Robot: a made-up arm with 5 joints.
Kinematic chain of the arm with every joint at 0, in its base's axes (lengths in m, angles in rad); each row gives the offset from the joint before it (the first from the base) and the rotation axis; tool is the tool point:
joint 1: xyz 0 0 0.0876 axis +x
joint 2: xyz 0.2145 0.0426 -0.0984 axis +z
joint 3: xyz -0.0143 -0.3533 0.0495 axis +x
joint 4: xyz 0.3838 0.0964 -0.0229 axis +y
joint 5: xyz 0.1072 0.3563 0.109 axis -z
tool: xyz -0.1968 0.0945 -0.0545
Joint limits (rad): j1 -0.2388..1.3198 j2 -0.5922..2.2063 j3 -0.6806..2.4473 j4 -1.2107..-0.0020 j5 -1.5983..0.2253
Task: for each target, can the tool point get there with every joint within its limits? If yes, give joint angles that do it. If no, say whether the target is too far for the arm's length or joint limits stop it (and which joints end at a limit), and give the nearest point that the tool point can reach.
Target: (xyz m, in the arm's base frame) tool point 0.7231 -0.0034 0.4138
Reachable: yes | joints 0.0594 0.9431 1.9857 -1.0956 -0.8224
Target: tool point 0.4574 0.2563 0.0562
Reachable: yes | joints 0.7478 0.3151 -0.1442 -1.0592 -0.6302
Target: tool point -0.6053 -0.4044 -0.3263
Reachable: no: joint limits stop it (at a limit: joint 2, joint 3) | nearest point 0.0117 -0.5318 -0.4567 | short by 0.643 m
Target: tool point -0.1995 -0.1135 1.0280
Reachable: no: joint limits stop it (at a limit: joint 2, joint 4, joint 5) | nearest point 0.1160 -0.0717 0.6814 | short by 0.471 m
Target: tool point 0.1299 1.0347 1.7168
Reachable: no: too far | nearest point 0.4683 0.4262 0.7587 | short by 1.184 m
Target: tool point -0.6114 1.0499 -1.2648
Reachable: no: too far | nearest point -0.0089 0.3249 -0.3309 | short by 1.327 m
